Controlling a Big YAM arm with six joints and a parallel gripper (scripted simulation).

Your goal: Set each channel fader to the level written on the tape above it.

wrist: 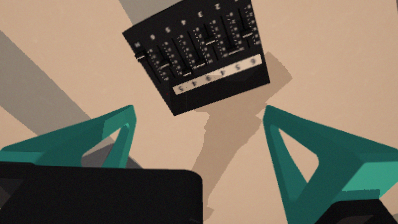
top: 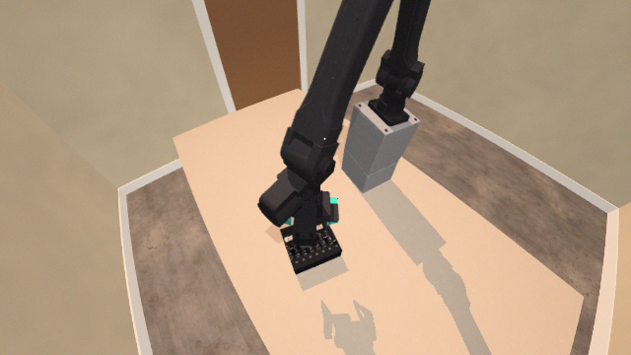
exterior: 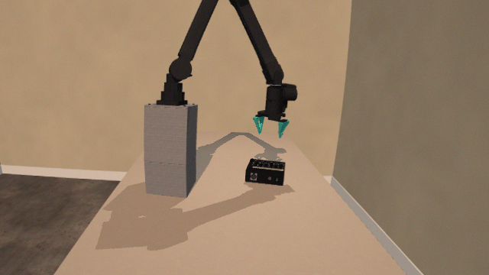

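Now: the channel 2 fader cap 40 mm ahead of my hand, 10 mm to the right of it and 130 mm below it. The rest, counted from my hand: channel 4 fader cap 10 mm to the right, 130 mm below; then channel 5 fader cap 30 mm behind, 10 mm to the right, 130 mm below; then channel 3 fader cap 20 mm ahead, 10 mm to the left, 130 mm below.
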